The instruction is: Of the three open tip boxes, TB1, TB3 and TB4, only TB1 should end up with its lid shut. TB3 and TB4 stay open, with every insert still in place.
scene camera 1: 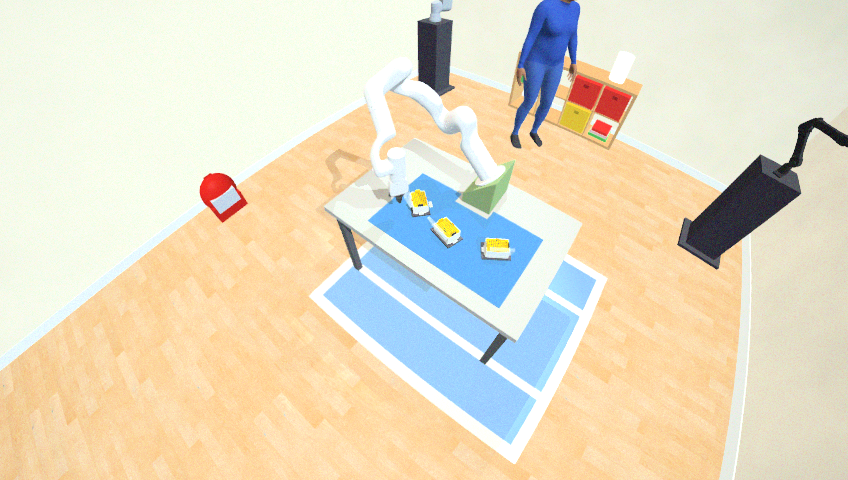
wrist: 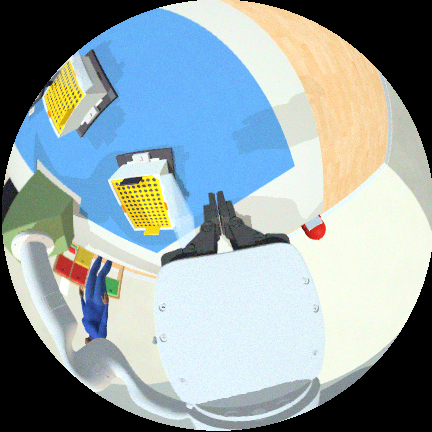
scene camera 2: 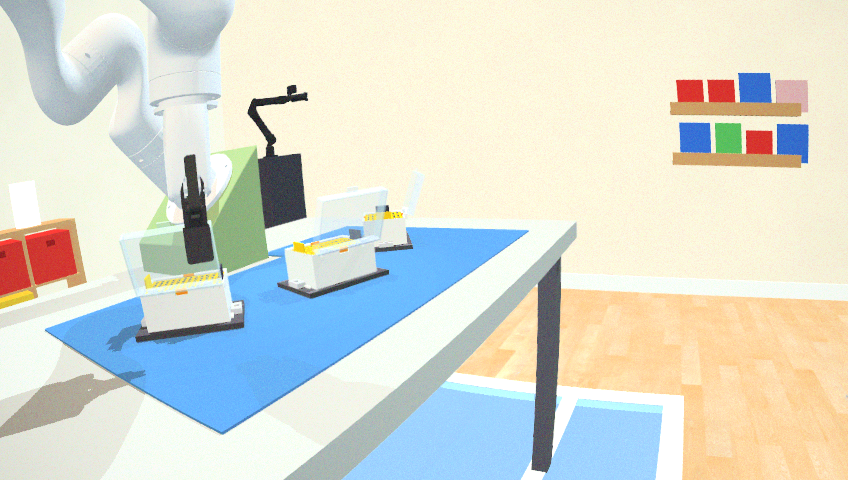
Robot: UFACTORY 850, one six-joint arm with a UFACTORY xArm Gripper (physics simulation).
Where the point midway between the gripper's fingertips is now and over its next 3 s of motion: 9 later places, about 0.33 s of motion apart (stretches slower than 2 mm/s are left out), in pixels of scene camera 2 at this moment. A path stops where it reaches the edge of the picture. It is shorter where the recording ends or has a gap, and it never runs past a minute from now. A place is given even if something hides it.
The gripper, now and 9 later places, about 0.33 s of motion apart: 200,261; 201,253; 201,251; 202,243; 204,253; 205,261; 205,262; 205,264; 206,265; 202,232
